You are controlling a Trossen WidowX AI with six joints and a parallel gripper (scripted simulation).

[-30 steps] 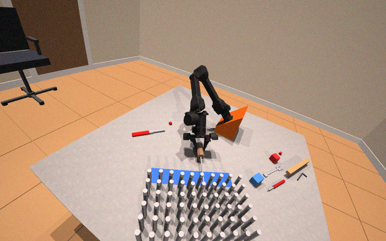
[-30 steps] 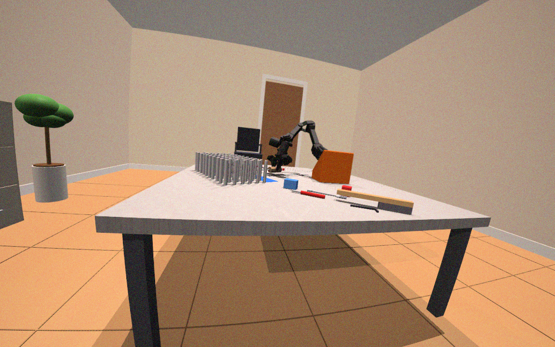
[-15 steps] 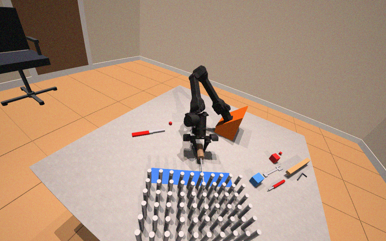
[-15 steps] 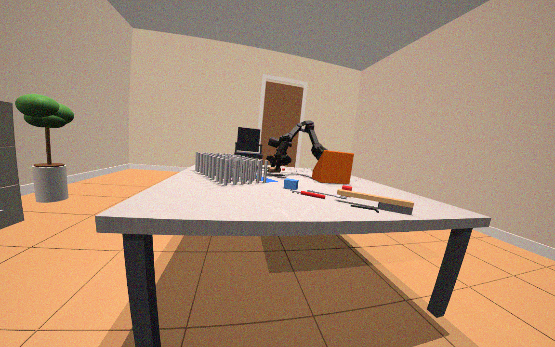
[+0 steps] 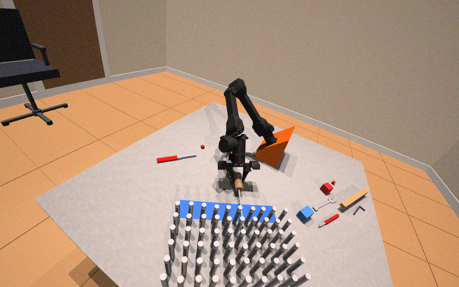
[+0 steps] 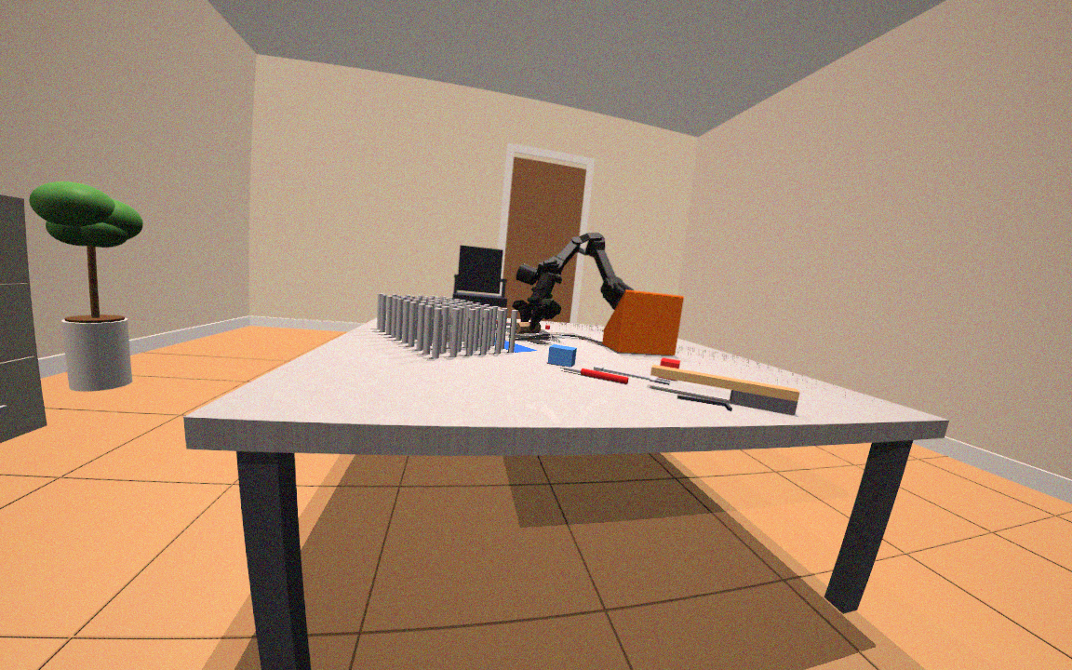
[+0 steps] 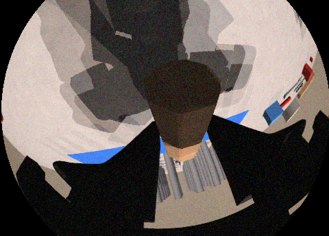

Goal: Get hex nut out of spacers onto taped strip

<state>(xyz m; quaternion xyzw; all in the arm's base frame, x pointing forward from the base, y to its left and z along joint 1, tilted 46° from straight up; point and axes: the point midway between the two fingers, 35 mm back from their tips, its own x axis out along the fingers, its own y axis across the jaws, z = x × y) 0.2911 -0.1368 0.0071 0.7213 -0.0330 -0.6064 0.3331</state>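
My gripper tip is now 140 mm short of the blue taped strip, 30 mm above it and 10 mm to the right of it. Also, from my gripper tip: blue cube: 320 mm to the left, 10 mm below, 10 mm ahead; red screwdriver: 420 mm to the left, 30 mm below, 10 mm ahead; hook tool: 90 mm ahead, 40 mm to the left.
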